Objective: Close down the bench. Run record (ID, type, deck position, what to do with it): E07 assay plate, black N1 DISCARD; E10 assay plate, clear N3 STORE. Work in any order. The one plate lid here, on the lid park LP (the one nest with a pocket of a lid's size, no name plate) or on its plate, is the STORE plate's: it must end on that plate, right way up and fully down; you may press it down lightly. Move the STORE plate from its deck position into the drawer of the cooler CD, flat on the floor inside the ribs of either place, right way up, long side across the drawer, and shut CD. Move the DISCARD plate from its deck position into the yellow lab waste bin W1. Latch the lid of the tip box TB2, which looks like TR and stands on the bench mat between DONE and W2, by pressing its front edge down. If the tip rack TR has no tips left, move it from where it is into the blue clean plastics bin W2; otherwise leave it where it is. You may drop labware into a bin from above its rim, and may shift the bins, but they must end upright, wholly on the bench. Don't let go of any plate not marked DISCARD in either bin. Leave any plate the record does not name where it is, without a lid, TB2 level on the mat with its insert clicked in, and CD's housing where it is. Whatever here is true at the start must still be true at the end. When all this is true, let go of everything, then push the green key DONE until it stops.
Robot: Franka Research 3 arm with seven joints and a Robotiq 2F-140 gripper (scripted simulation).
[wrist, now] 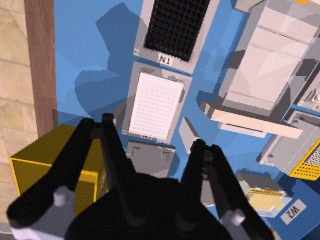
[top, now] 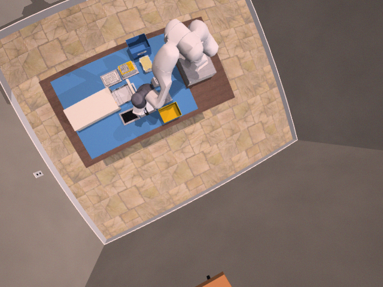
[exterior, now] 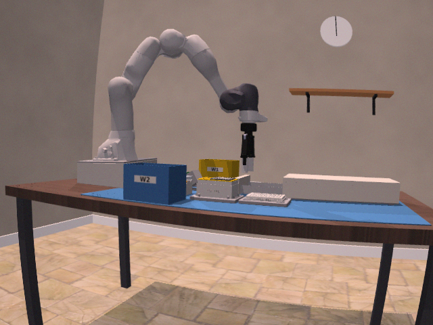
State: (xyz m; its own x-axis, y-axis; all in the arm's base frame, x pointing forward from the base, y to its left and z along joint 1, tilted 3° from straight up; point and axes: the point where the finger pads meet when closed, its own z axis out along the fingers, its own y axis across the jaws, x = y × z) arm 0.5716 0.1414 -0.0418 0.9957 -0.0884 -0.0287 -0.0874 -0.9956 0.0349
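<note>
The white plate lid is 7 cm below my hand. Also, from my hand: nest N1: 17 cm ahead, 1 cm to the right, 9 cm below; then grey nest N3: 9 cm below; then black plate: 17 cm ahead, 1 cm to the right, 8 cm below.
</note>
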